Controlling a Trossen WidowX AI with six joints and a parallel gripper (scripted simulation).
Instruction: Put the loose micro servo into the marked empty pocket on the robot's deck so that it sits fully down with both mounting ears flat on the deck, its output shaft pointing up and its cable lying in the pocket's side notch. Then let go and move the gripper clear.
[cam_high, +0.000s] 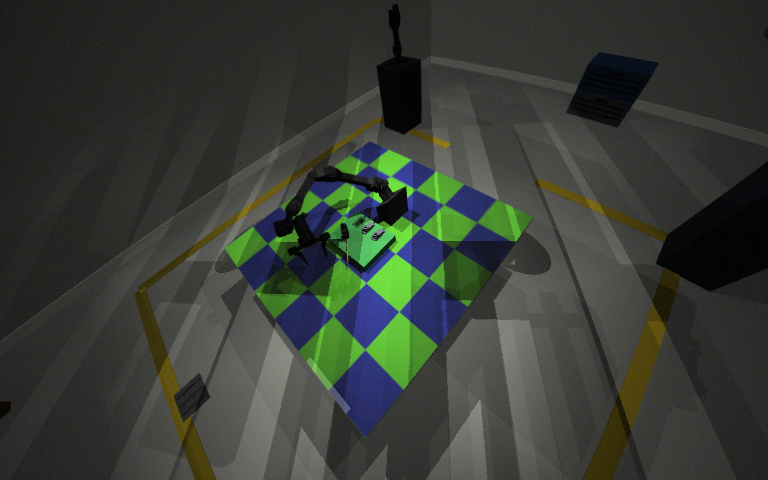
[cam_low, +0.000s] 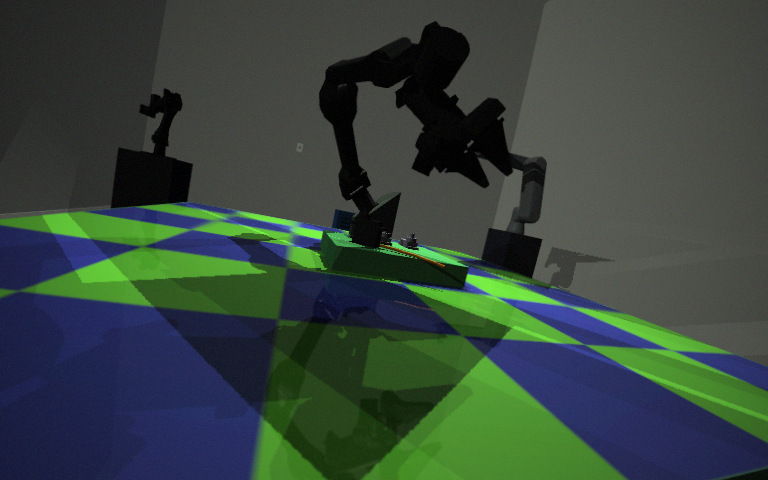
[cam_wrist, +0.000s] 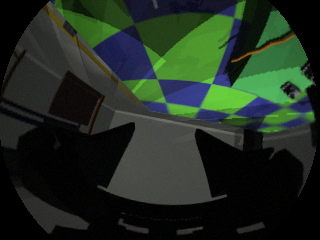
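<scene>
My gripper tip is now 22 cm past the green robot deck, 19 cm above it and 7 cm to the left of it.
</scene>
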